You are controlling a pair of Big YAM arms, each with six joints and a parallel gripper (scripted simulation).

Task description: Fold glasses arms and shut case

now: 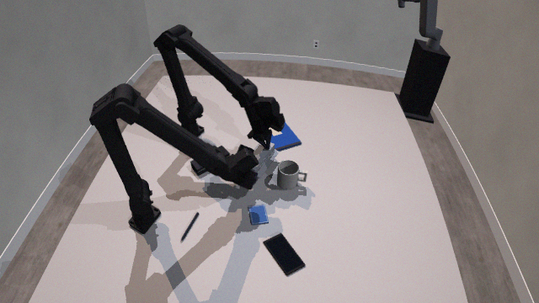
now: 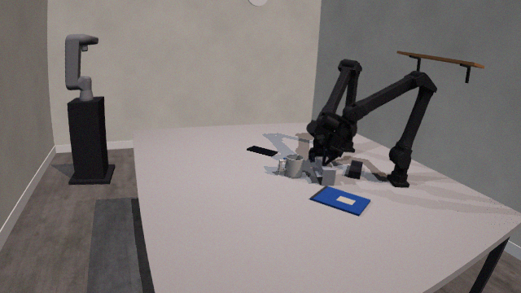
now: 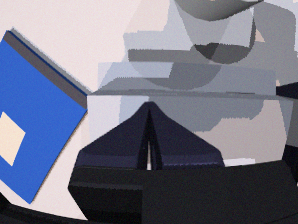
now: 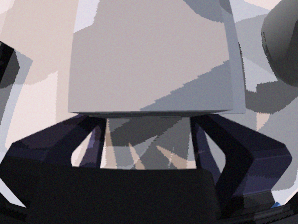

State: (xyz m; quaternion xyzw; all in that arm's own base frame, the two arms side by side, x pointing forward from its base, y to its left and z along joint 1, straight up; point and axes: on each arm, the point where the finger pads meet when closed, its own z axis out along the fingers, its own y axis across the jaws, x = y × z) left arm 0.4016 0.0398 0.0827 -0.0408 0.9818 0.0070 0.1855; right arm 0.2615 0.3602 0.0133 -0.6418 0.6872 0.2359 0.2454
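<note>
Now: left hand 2 cm past the glasses case, 3 cm to the left of it and 4 cm above it. Round my left hand: grey mug 10 cm ahead, 9 cm to the right, 5 cm below; then black box 23 cm behind, 6 cm to the right, 6 cm below; then small blue notepad 2 cm ahead, 27 cm to the right, 8 cm below.
</note>
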